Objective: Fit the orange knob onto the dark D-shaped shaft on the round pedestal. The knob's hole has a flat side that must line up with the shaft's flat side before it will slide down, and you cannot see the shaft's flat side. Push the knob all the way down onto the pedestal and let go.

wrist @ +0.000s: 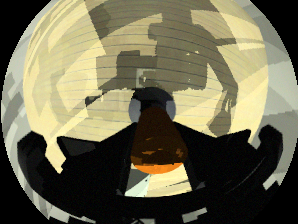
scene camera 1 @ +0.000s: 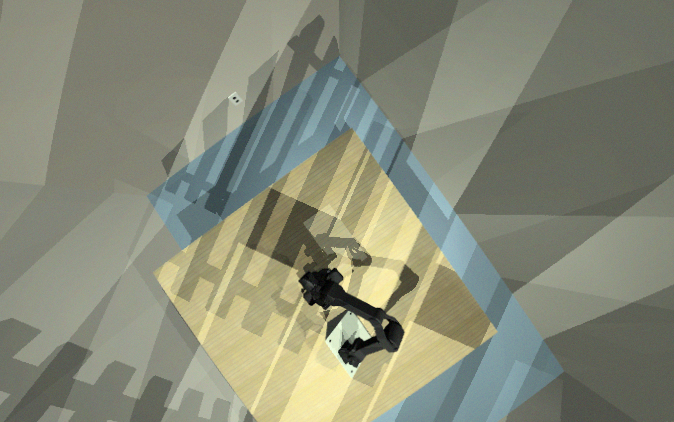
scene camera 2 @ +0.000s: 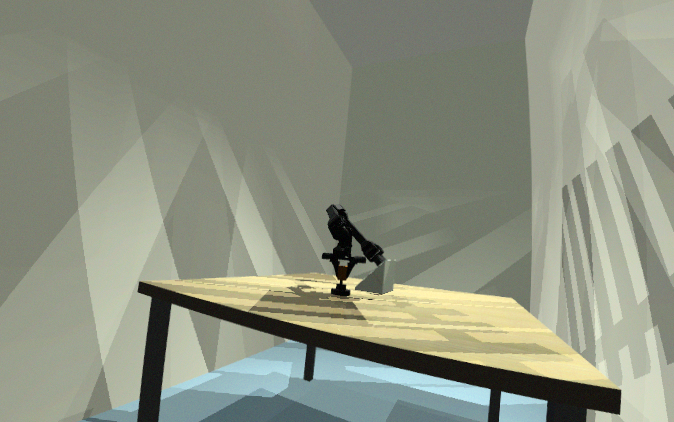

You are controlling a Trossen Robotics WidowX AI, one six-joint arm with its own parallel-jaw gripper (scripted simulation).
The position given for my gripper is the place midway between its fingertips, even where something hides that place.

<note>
I see my gripper (wrist: 154, 125) and a dark round pedestal (wrist: 152, 97).
</note>
